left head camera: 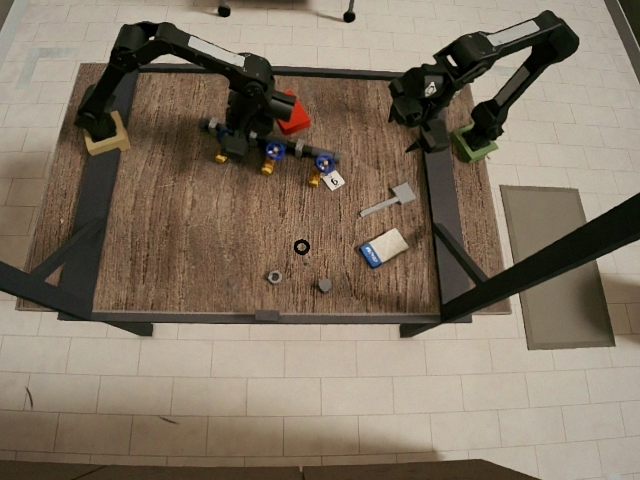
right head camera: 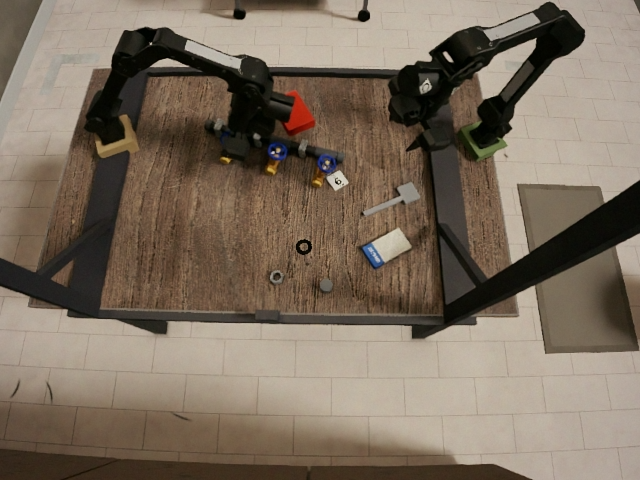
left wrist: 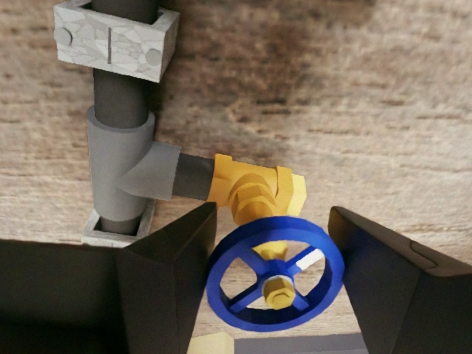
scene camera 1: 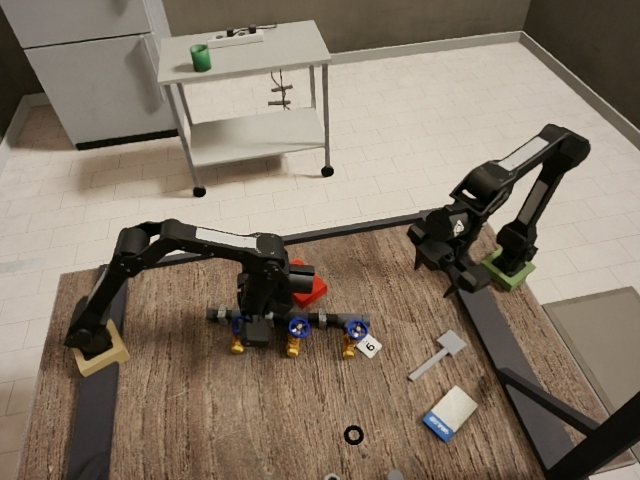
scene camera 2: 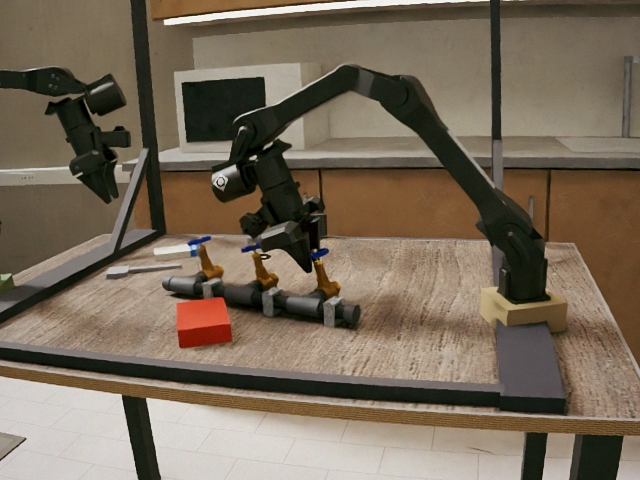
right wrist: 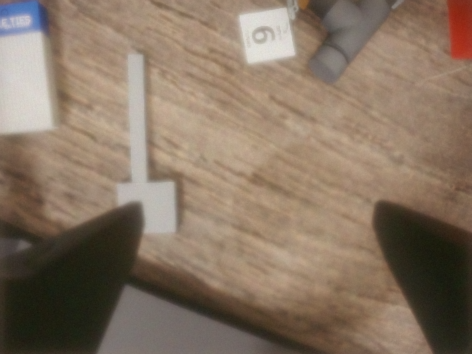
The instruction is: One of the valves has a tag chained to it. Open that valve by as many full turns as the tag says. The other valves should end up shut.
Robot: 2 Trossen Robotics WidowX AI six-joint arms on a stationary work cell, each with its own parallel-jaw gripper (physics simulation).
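Where they show: left gripper, fingertip midpoint: [left wrist: 273,215] [scene camera 2: 313,267]; right gripper, fingertip midpoint: [left head camera: 397,137] [right head camera: 398,135] [scene camera 1: 430,283] [scene camera 2: 113,200] [right wrist: 258,212]; left arm's base, link origin: [left head camera: 102,130] [right head camera: 112,133] [scene camera 1: 96,344] [scene camera 2: 523,295]; right arm's base, link origin: [left head camera: 476,139] [right head camera: 484,137] [scene camera 1: 508,264].
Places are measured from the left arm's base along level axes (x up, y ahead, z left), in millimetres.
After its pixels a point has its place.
Note:
Three yellow valves with blue handwheels stand on a grey pipe. A white tag [left head camera: 333,180] @[z -349, x -41, y 527 mm] [right head camera: 337,180] @[z -350, x -41, y 528 mm] [scene camera 1: 369,345] @[z -349, x -41, y 530 mm] [right wrist: 267,35] @[z -349, x -41, y 529 mm], with a digit that looks like 6, lies by the rightmost valve in the head views; its wheel [left head camera: 324,164] @[z -342, x 48, y 496 mm] [right head camera: 326,163] @[z -341, x 51, y 497 mm] is free. The middle wheel [left head camera: 275,151] @[z -265, x 50, y 397 mm] [right head camera: 277,151] @[z -264, x 51, y 397 mm] [scene camera 1: 299,328] @[z -264, x 46, y 395 mm] is also free. My left gripper [left wrist: 273,215] @[z -184, x 19, y 300 mm] [scene camera 2: 312,258] @[z -184, x 19, y 300 mm] points down and is shut on the leftmost valve's handwheel [left wrist: 275,223] @[z -187, x 38, y 318 mm], whose spoke mark is white. My right gripper [left head camera: 400,135] @[z -377, x 129, y 662 mm] [scene camera 1: 432,281] @[z -377, x 129, y 662 mm] [right wrist: 258,212] @[z -377, x 129, y 662 mm] is open and empty, raised above the table's right side.
A red block [left head camera: 294,121] @[z -152, x -15, y 493 mm] [scene camera 2: 204,322] @[z -63, x -15, y 486 mm] lies behind the pipe. A grey mallet-shaped tool [left head camera: 403,193] @[z -456, x -34, y 686 mm] [right wrist: 137,120] @[z -464, x -36, y 611 mm] and a blue-and-white box [left head camera: 383,248] @[z -576, x -30, y 563 mm] lie to the right. A black ring [left head camera: 295,247] @[z -487, x -43, y 361 mm], a nut [left head camera: 269,279] @[z -544, x -29, y 271 mm] and a grey round piece [left head camera: 324,285] @[z -608, x -25, y 387 mm] lie near the front.

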